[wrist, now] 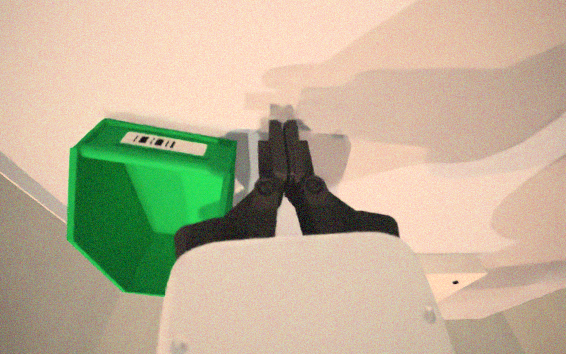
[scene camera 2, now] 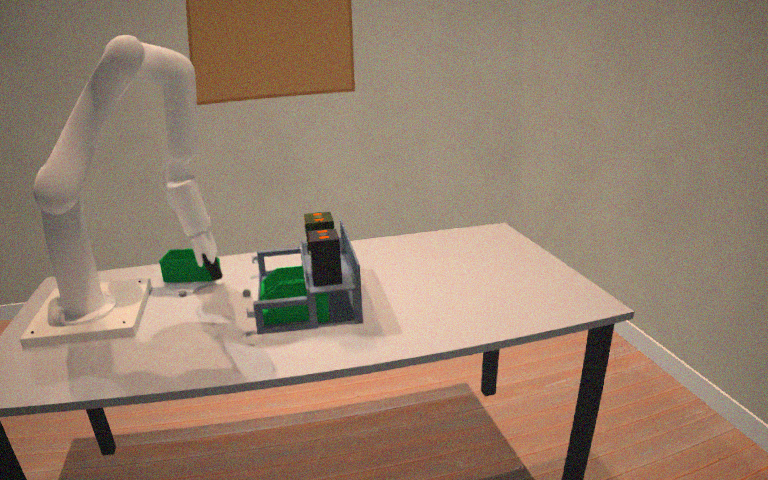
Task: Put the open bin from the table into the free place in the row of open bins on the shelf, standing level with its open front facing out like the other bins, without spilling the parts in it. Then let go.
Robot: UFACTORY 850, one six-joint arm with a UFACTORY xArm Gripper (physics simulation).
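The green open bin is on the table left of the shelf. In the wrist view its opening and a lip with a white barcode label show; no parts show in the visible inside, and the gripper body hides its lower right. I cannot tell whether it stands level. My gripper is shut and empty, close beside one side of the bin. The grey shelf holds green bins in its lower row; its free place cannot be made out.
A black box and an olive-dark box stand on the shelf's upper part. Small dark pieces lie on the table. The robot's base plate is at the table's left end.
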